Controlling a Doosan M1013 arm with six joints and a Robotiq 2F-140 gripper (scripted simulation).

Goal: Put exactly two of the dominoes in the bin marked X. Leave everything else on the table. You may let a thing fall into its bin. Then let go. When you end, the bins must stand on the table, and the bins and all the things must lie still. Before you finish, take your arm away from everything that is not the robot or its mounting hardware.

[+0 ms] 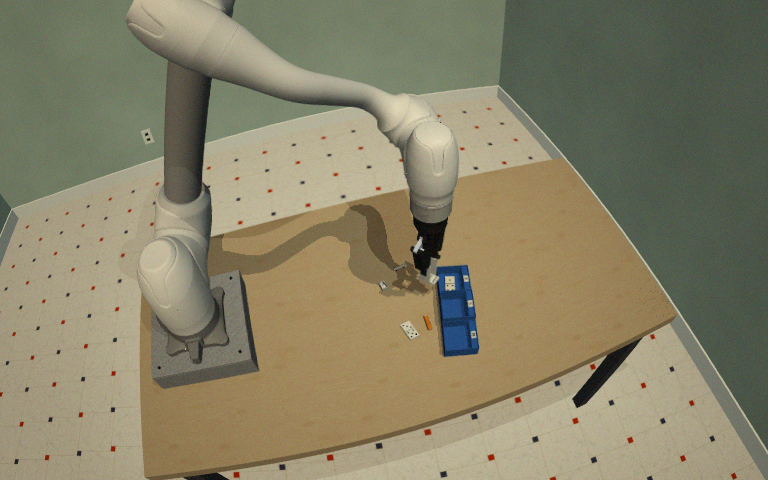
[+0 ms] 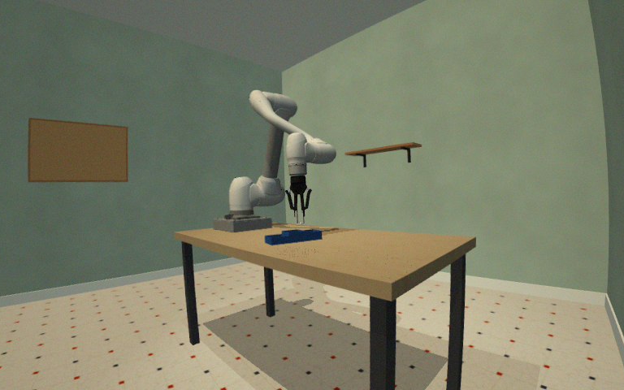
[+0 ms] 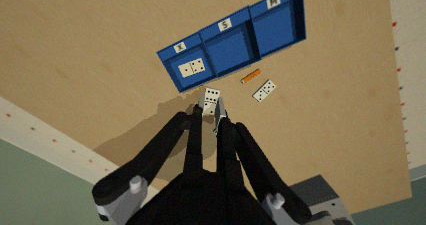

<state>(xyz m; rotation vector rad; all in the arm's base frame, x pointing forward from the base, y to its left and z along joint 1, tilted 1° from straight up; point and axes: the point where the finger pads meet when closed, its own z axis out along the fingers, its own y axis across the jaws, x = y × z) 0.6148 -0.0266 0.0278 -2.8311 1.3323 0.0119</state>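
My gripper is now 6 cm short of the white domino and 9 cm above it. Round my hand: grey screw (4 cm behind, 10 cm to the left, 10 cm below); blue bin (5 cm ahead, 9 cm to the right, 8 cm below); orange stick (3 cm behind, 9 cm to the right, 10 cm below).
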